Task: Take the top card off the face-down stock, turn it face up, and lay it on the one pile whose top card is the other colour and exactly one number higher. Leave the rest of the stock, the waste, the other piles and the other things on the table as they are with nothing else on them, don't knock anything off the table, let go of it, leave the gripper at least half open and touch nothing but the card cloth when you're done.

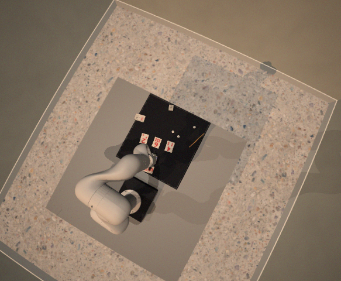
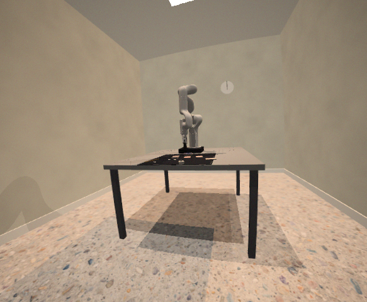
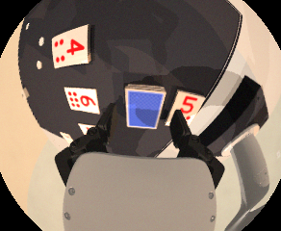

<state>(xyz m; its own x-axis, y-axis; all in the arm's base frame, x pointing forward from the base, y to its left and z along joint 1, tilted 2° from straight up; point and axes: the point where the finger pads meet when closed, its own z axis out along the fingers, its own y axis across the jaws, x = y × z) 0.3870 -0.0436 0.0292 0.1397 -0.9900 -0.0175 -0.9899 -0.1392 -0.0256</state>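
My hand is 9 cm past the red 5 card, 7 cm above it and 2 cm to the right of it. From my hand the other things lie so: black card cloth 19 cm ahead, 9 cm below; then thin wooden stick 30 cm ahead, 26 cm to the right, 7 cm below; then small block 47 cm ahead, 6 cm below, 5 cm to the left.
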